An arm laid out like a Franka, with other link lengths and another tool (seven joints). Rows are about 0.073 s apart.
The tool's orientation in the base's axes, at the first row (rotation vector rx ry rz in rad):
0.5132 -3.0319 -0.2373
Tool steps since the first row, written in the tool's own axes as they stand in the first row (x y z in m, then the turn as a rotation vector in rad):
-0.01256 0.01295 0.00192 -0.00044 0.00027 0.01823
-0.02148 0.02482 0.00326 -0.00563 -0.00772 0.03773
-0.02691 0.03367 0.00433 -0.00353 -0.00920 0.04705
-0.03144 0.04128 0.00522 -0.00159 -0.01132 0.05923
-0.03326 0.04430 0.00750 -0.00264 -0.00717 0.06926
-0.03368 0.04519 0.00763 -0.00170 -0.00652 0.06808
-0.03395 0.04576 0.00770 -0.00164 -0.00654 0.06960
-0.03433 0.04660 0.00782 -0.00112 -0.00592 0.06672
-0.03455 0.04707 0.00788 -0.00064 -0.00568 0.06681
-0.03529 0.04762 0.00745 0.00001 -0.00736 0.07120
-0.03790 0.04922 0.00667 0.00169 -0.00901 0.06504
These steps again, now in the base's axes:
0.00751 0.01651 -0.00020 -0.00117 0.00298 -0.01795
0.01199 0.03073 0.00011 0.00470 0.00001 -0.03864
0.01416 0.04094 0.00031 0.00244 -0.00075 -0.04800
0.01591 0.04966 0.00051 0.00029 -0.00165 -0.06030
0.01646 0.05341 -0.00131 -0.00088 0.00399 -0.06956
0.01656 0.05439 -0.00130 -0.00188 0.00412 -0.06826
0.01663 0.05502 -0.00129 -0.00205 0.00430 -0.06976
0.01671 0.05595 -0.00128 -0.00251 0.00430 -0.06681
0.01676 0.05647 -0.00127 -0.00304 0.00437 -0.06684
0.01731 0.05717 -0.00079 -0.00347 0.00321 -0.07142
0.01932 0.05942 0.00016 -0.00402 0.00024 -0.06556

